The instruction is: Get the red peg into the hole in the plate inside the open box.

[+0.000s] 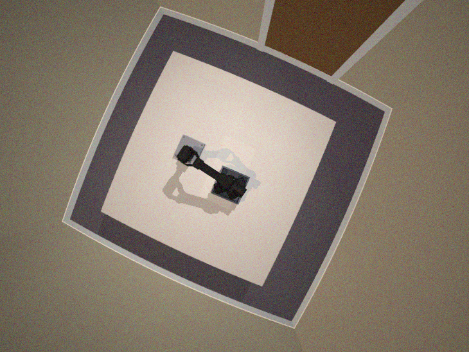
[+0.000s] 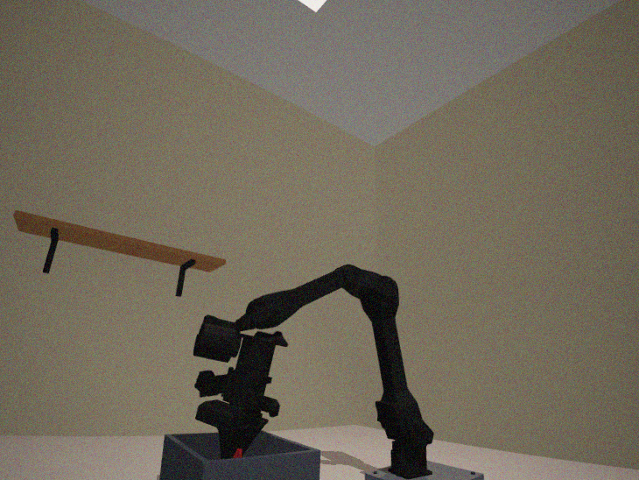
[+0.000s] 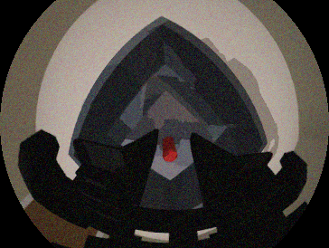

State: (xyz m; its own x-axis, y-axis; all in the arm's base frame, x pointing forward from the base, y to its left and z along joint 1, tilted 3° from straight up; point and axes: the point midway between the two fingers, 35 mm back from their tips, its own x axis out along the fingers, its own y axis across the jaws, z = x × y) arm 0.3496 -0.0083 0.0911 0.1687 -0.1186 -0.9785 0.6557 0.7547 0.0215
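Right now my gripper tip is 2 cm above the red peg, 1 cm to the right of it and 1 cm past it. Round my gripper tip: dark grey box 4 cm below, 1 cm to the left, 1 cm behind; plate 2 cm below, 1 cm to the left, 1 cm behind.
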